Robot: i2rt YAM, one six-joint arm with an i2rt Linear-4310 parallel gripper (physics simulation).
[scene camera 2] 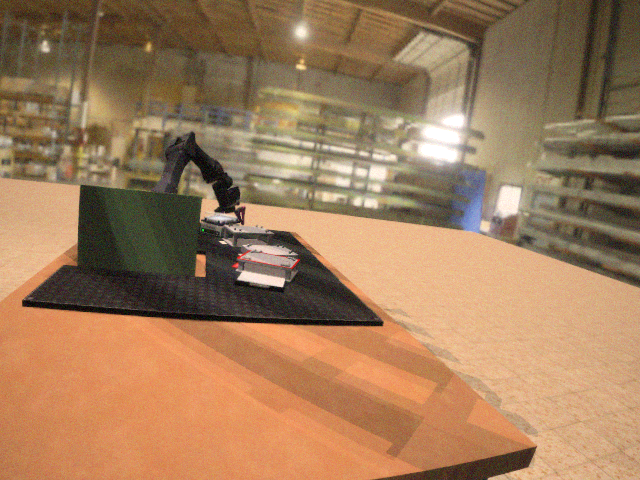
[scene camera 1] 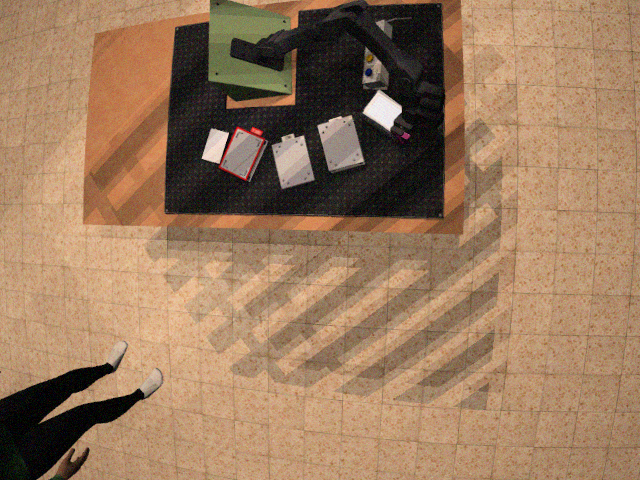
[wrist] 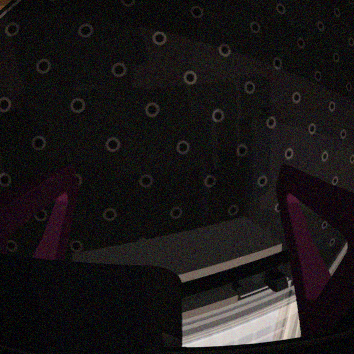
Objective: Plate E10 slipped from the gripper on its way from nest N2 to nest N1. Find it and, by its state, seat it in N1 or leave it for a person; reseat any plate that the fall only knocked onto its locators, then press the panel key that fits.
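Frame: origin at the arm's base, x ahead, y left, z up, level; centimetres.
Where they show: gripper, fingertip midpoint: [scene camera 1: 411, 136] [wrist: 176, 175]; arm's base, link origin: [scene camera 2: 154, 228] [scene camera 1: 257, 55].
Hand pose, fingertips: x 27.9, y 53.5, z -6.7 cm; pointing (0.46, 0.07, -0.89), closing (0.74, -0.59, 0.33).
Observation:
Things, the pixels of their centre, and the offset from my fingertips. "pt": a spot on its surface instead. Level surfaces: height alone.
- pale surface, surface spot: [wrist: 240, 327] pt dz +5.4, dx -2.3, dy -4.0 cm
- red-framed grey unit, body centre: [scene camera 2: 268, 264] [scene camera 1: 243, 154] dz +0.5, dx +6.5, dy -59.2 cm
- small white slab, body centre: [scene camera 2: 261, 281] [scene camera 1: 216, 146] dz -1.1, dx +2.9, dy -71.2 cm
- key panel, body centre: [scene camera 1: 377, 54] dz +2.4, dx -27.9, dy -11.9 cm
- black mat, surface height: dz -1.8 cm
- wooden table, surface height: dz -3.1 cm
My gripper [scene camera 1: 403, 128] [scene camera 2: 240, 213] [wrist: 176, 175] is open, low at the right of the mat, its magenta-padded fingers wide apart. A bright white plate-like piece [scene camera 1: 382, 110] [scene camera 2: 221, 219] lies beside it; a pale surface [wrist: 240, 327] shows below the fingers in the wrist view. Two grey plates or nests [scene camera 1: 341, 144] [scene camera 1: 293, 162] stand in the middle. A red-framed grey unit [scene camera 1: 242, 153] [scene camera 2: 268, 259] stands left of them, with a small white slab [scene camera 1: 215, 145] [scene camera 2: 261, 279] at its left. The key panel [scene camera 1: 376, 78] shows yellow and blue keys. Labels and exact seating cannot be read.
A large green board [scene camera 1: 253, 31] [scene camera 2: 136, 232] stands at the back left, partly under the arm. The black mat [scene camera 1: 196, 198] [scene camera 2: 155, 299] lies on the wooden table [scene camera 1: 124, 67] [scene camera 2: 155, 413]. A person's legs [scene camera 1: 77, 382] show on the floor, away from the table.

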